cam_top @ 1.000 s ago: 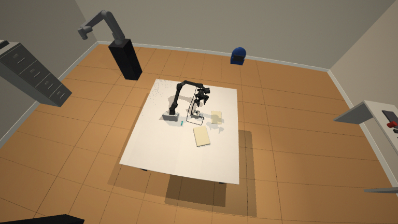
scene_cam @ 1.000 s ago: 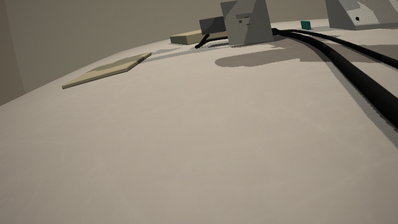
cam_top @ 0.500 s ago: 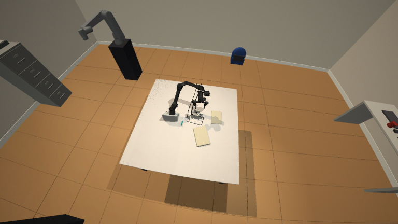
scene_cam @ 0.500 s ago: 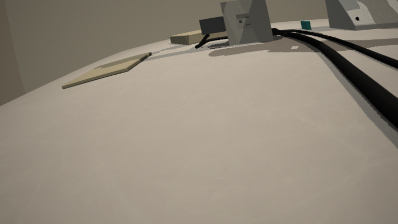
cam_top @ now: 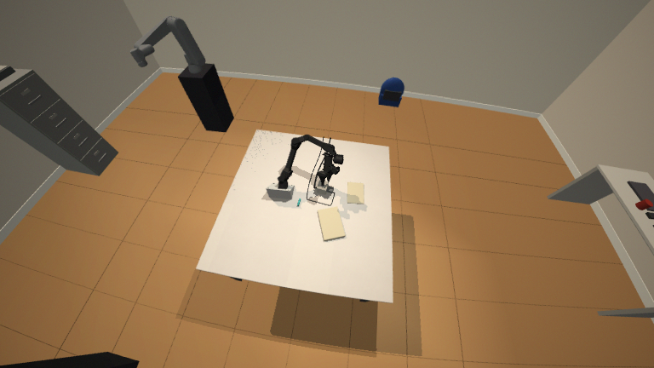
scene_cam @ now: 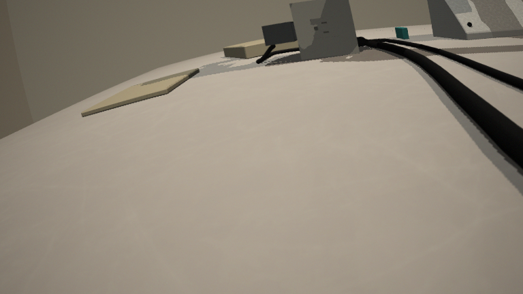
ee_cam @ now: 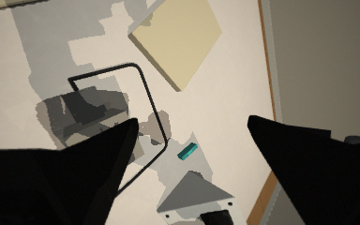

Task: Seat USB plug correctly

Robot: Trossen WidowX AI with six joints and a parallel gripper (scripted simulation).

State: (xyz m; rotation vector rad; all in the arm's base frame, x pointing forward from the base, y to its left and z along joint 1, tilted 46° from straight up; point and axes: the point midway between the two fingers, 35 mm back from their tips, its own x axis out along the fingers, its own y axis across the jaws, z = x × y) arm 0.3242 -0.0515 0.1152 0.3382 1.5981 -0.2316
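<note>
Now: the black USB plug 3 cm behind my gripper tip, 5 cm to the left of it and 11 cm below it. The rest, counted from my gripper tip: small teal block: 19 cm behind, 8 cm to the right, 19 cm below.
</note>
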